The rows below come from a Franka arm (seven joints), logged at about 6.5 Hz.
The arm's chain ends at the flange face. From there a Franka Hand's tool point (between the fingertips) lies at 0.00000 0.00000 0.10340 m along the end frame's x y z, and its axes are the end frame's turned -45 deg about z.
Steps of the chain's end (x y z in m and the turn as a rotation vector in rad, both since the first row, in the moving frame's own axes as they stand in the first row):
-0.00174 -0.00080 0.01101 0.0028 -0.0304 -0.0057
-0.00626 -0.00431 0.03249 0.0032 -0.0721 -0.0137
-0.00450 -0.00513 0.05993 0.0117 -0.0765 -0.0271
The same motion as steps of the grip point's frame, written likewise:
-0.00269 -0.00422 0.01096 0.0235 -0.0195 -0.0057
-0.00645 -0.01294 0.03222 0.0532 -0.0487 -0.0137
-0.00437 -0.01319 0.05962 0.0624 -0.0458 -0.0271

